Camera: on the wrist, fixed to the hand. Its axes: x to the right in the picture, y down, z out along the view.
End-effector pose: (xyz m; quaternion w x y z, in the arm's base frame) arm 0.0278 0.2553 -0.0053 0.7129 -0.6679 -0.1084 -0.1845
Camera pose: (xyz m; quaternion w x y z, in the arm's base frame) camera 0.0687 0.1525 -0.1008 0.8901 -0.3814 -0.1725 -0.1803
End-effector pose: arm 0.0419 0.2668 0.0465 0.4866 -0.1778 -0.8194 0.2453
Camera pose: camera 0.1361 0.3784 0.0401 0.5462 0.0211 -0.6844 0.4825
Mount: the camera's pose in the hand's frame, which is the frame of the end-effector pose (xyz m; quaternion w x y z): 0.0110 0.0997 -0.1063 0.9412 0.3349 0.0236 -0.0382
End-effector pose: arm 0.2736 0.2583 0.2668 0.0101 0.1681 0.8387 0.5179
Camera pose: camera 0.2700 0.2101 0.4047 0.0468 -0.1173 -0.9695 -0.2101
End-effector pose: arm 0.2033 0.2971 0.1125 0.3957 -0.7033 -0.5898 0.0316
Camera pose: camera 0.3412 0.2522 0.1307 0.6231 -0.5076 -0.5620 0.1955
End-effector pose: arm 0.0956 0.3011 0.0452 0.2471 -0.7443 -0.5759 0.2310
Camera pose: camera 0.2390 0.2796 0.0633 0.5042 -0.6012 -0.4873 0.3833
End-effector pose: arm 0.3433 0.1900 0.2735 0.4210 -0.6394 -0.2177 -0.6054
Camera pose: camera 0.3610 0.0473 0.2473 0.5924 -0.4382 -0.4221 -0.5281
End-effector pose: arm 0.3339 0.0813 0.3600 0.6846 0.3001 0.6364 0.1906
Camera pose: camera 0.2425 0.1808 0.4158 0.5361 0.4829 0.6904 -0.0528
